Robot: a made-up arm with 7 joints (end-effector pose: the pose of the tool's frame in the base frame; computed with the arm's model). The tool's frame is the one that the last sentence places.
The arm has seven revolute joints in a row. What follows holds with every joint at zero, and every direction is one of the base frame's.
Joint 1 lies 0.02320 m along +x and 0.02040 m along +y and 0.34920 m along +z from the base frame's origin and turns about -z.
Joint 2 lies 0.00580 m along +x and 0.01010 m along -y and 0.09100 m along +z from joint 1 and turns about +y.
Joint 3 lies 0.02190 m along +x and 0.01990 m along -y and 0.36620 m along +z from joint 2 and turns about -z.
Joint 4 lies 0.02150 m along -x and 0.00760 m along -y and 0.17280 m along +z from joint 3 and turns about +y.
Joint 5 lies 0.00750 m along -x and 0.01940 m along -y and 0.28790 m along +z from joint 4 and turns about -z.
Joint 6 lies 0.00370 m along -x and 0.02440 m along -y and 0.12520 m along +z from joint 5 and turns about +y.
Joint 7 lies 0.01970 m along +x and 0.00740 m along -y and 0.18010 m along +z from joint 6 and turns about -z.
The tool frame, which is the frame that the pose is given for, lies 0.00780 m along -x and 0.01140 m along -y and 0.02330 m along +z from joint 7; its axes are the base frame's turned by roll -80.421, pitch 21.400 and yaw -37.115 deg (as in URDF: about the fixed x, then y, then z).
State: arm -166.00 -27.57 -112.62 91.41 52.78 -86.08 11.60
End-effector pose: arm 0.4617 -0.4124 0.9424 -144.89 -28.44 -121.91
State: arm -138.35 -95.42 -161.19 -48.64 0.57 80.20 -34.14
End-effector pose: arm 0.7746 -0.6090 0.5983 124.21 28.43 154.03
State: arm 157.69 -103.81 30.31 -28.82 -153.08 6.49 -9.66
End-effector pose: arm 0.9836 0.2400 -0.0585 152.79 -19.27 -105.51
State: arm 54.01 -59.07 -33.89 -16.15 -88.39 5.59 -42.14
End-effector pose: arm -0.6691 0.7890 0.9299 -168.20 37.32 24.17
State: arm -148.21 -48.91 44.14 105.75 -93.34 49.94 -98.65
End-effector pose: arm 0.1351 0.2492 1.0388 -63.50 -24.76 -44.57
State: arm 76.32 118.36 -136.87 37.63 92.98 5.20 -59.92
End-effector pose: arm 0.4857 -0.9091 0.0788 18.31 14.97 65.26
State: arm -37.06 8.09 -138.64 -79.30 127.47 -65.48 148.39
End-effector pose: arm 0.6431 -0.0927 1.1088 -125.49 -1.22 175.15
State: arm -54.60 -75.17 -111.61 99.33 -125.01 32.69 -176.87
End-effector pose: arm -0.6643 -0.1731 0.3140 139.40 -60.75 119.59
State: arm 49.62 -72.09 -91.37 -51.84 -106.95 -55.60 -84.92
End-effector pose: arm -0.8457 0.3704 0.9145 -58.08 32.24 -116.71
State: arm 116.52 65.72 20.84 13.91 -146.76 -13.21 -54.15
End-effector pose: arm -0.5533 -0.9279 0.7451 -22.40 -48.56 -4.25
